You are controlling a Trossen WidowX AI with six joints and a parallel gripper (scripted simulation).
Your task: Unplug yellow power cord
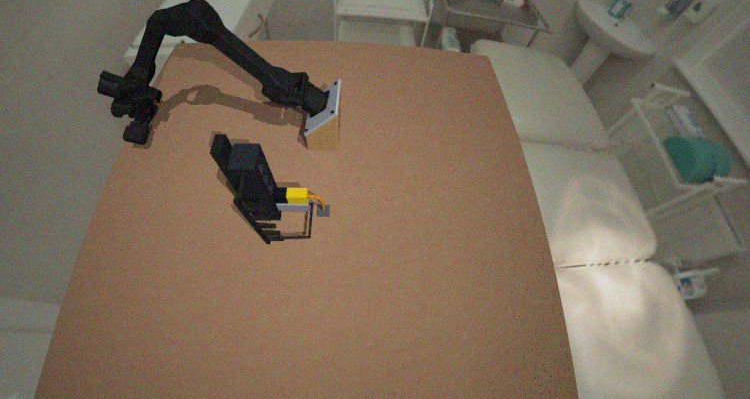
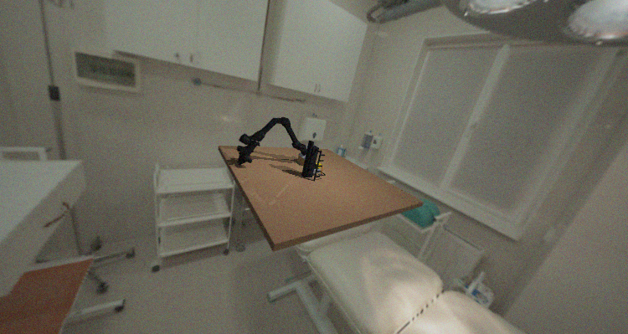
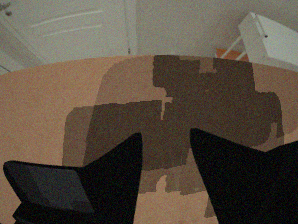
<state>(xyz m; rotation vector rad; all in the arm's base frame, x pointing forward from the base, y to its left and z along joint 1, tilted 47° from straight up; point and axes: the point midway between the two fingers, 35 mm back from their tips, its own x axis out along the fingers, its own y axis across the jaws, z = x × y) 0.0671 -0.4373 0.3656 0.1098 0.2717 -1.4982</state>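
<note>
Now: gripper tip 56 cm to the right of the yellow plug, 21 cm short of it and 9 cm below it. From my gripper tip the other things lie so: black power strip (49 cm to the left, 21 cm ahead, 12 cm above); small grey block (63 cm to the left, 20 cm ahead).
</note>
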